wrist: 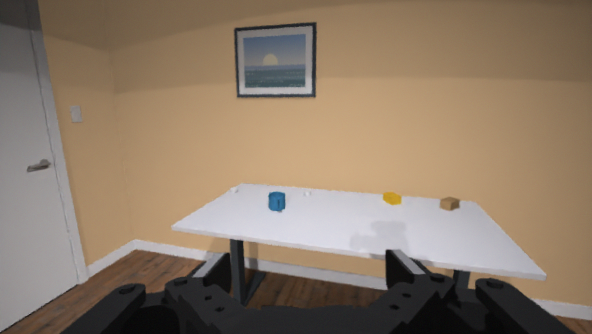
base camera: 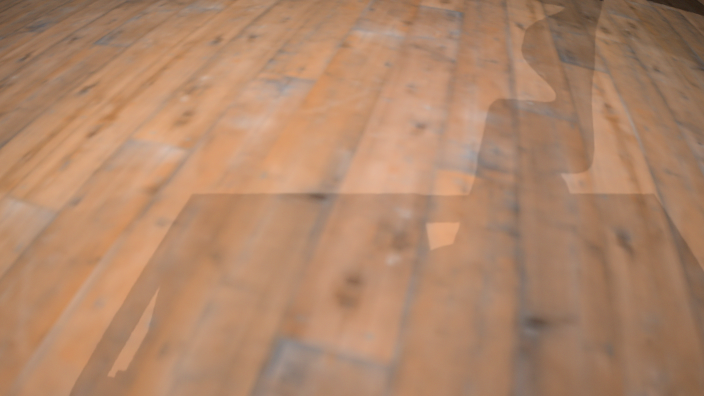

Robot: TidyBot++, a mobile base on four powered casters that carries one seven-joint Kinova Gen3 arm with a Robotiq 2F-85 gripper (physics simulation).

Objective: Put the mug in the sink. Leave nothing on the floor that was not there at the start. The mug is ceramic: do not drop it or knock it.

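Places are measured from the arm's base along level axes (x ahead, y left, z up), in centimetres.
Pixels of known places: gripper, fingertip midpoint: (wrist: 307, 268).
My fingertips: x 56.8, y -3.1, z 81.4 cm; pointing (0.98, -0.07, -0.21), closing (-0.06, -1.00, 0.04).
Ahead of a thing's pixels: the offset from my fingertips to its top centre. "pt": to the spot under its first point. Level surfaces: height alone.
A blue mug @(dx +132.7, dy +6.5, dz -41.0 cm) (wrist: 277, 201) stands upright on the left part of a white table @(dz -49.0 cm) (wrist: 320, 230) in the wrist view. A small handle-like edge shows on its near side. My gripper (wrist: 307, 268) is open, with its fingers wide apart at the bottom of the wrist view. It is well short of the table and the mug, with no object between the fingertips. The sink does not show in either view.
A yellow block @(dx +141.8, dy -60.6, dz -44.5 cm) (wrist: 392, 198) and a brown block @(dx +130.8, dy -89.4, dz -44.0 cm) (wrist: 449, 203) lie on the table's right part. Small white bits @(dx +157.1, dy -11.4, dz -46.6 cm) (wrist: 307, 193) lie near its back edge. Dark table legs @(pt dx +140.4, dy +32.1, dz -92.0 cm) (wrist: 237, 270) stand below. A door (wrist: 30, 190) is at the left. The base camera shows wooden floor @(dz -121.0 cm) (base camera: 300, 125) with shadows.
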